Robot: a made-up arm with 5 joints.
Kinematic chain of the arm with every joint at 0, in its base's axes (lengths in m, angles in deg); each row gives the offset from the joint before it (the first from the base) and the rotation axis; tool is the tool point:
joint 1: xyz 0 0 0.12 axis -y
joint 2: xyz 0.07 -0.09 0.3 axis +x
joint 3: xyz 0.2 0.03 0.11 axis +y
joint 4: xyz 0.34 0 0.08 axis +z
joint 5: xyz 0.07 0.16 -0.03 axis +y
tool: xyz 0.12 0 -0.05
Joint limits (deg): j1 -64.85..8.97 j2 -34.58..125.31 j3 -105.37..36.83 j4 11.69..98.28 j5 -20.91..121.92
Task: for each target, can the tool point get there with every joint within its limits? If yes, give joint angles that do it. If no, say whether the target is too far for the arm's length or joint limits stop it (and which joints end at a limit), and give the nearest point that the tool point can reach.
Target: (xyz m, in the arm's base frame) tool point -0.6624 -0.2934 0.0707
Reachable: no: joint limits stop it (at a limit: joint 1, joint 2, joint 3, joint 4, joint 5) | nearest point 0.0679 -0.6972 0.2809 | short by 0.861 m
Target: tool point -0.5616 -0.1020 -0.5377
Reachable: no: joint limits stop it (at a limit: joint 1, joint 2, joint 3, joint 4) | nearest point 0.2558 -0.0301 -0.3933 | short by 0.833 m
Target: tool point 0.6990 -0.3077 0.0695
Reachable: yes | joints -45.86 91.52 -34.83 27.45 99.74
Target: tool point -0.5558 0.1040 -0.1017
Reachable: no: joint limits stop it (at a limit: joint 1, joint 2, joint 3) | nearest point 0.2612 0.0226 -0.2711 | short by 0.838 m
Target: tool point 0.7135 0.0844 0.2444
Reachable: yes | joints -49.71 9.20 -69.86 82.33 14.07
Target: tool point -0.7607 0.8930 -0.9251
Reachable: no: too far | nearest point 0.3024 0.0805 -0.4030 | short by 1.436 m
